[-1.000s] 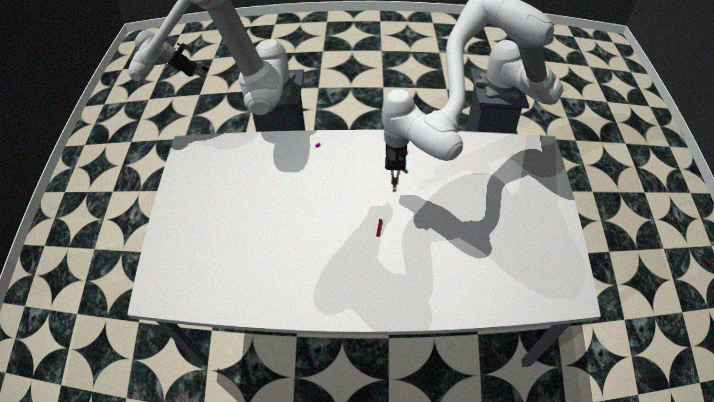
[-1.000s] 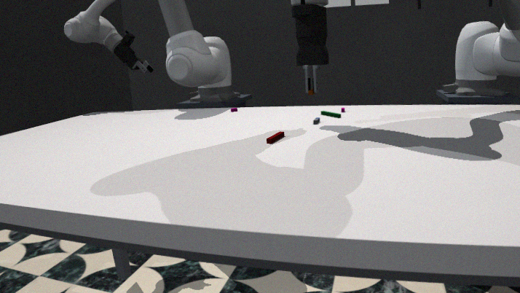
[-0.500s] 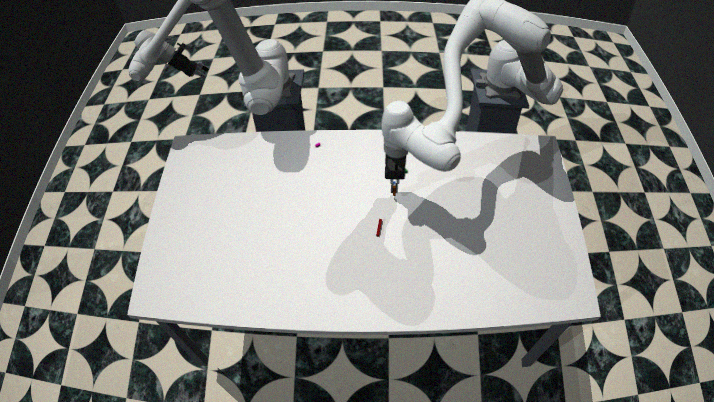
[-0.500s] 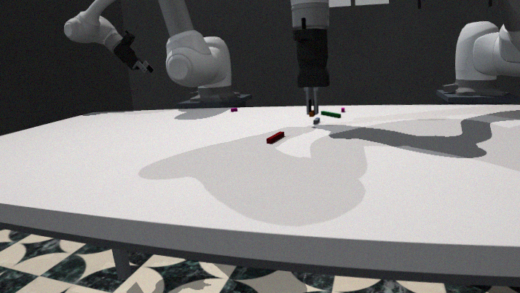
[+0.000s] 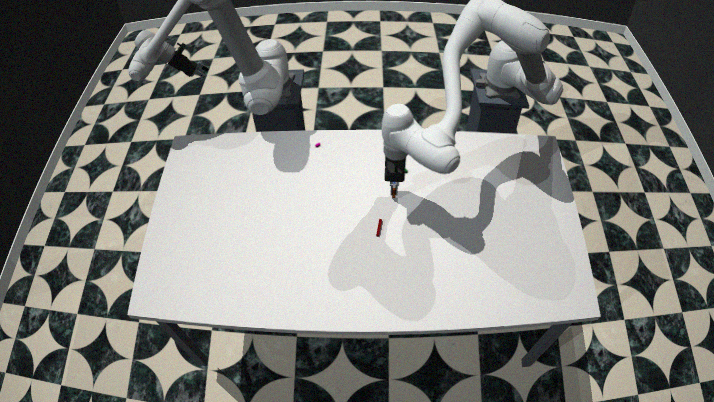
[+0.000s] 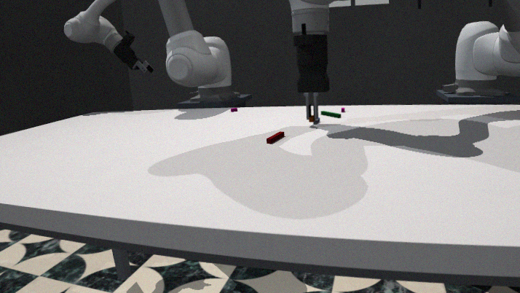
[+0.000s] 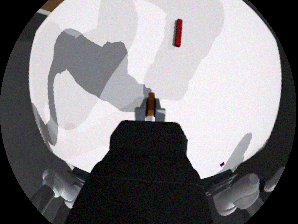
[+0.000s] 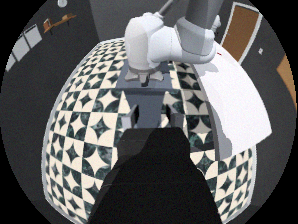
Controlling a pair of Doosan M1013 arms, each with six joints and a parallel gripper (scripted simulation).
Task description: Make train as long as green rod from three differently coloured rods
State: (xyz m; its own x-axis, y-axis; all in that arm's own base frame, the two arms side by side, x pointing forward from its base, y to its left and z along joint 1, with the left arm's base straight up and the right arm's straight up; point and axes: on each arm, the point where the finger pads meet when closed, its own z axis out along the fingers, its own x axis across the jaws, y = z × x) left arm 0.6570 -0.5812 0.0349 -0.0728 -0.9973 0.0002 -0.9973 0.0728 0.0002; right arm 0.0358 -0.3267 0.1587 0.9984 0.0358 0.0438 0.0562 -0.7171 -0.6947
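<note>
The orange rod is 20 mm below my left hand. Also, from my left hand: green rod: 140 mm behind, 30 mm to the left, 30 mm below; grey rod: 40 mm behind, 30 mm below; blue rod: 60 mm behind, 30 mm below, 10 mm to the left.
</note>
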